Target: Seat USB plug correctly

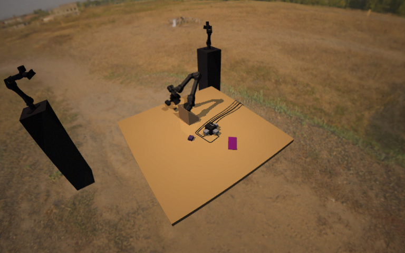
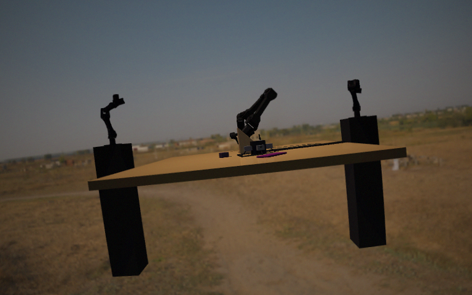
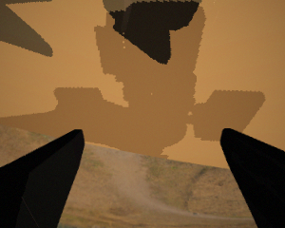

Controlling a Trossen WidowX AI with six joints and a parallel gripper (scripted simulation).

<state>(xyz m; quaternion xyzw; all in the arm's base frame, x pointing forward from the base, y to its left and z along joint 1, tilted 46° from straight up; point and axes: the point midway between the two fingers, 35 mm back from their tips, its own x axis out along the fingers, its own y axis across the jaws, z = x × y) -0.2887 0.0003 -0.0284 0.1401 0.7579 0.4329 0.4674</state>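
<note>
My gripper tip is 590 mm short of the USB plug, 110 mm to the right of it and 30 mm below it. The rest, counted from my gripper tip: magenta card: 830 mm ahead, 150 mm to the left, 50 mm below; then USB socket: 590 mm ahead, 110 mm to the left, 10 mm above; then purple block: 560 mm ahead, 110 mm to the right, 40 mm below.
</note>
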